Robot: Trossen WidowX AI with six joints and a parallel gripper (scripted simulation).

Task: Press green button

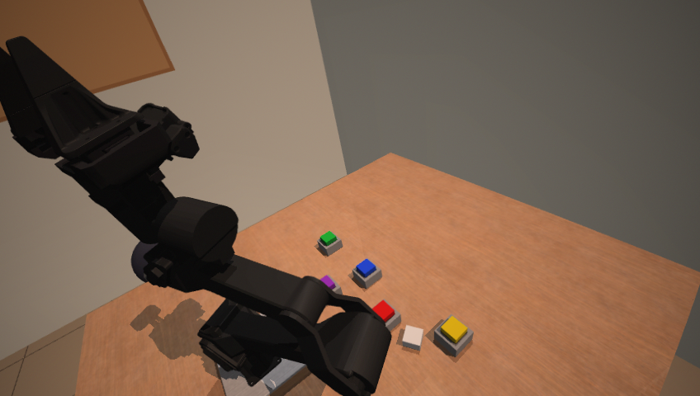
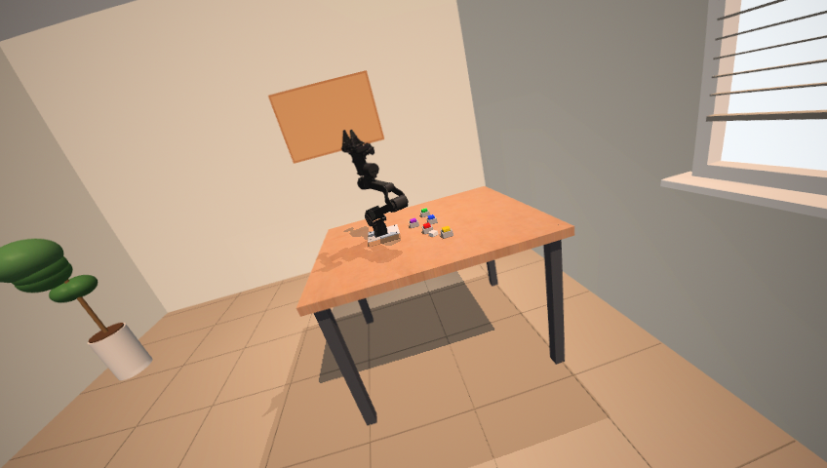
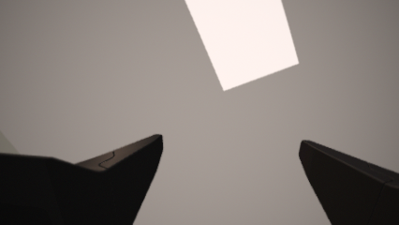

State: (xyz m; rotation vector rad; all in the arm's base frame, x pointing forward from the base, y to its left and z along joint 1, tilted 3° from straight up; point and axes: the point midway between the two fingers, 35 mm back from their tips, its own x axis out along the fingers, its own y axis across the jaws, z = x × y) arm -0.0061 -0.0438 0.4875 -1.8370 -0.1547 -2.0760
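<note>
Right now the green button is 290 mm ahead of my gripper tip, 170 mm to the left of it and 520 mm below it. From my gripper tip the other things lie so: blue button: 290 mm ahead, 30 mm to the left, 520 mm below; red button: 230 mm ahead, 80 mm to the right, 520 mm below; purple button: 200 mm ahead, 60 mm to the left, 520 mm below.
</note>
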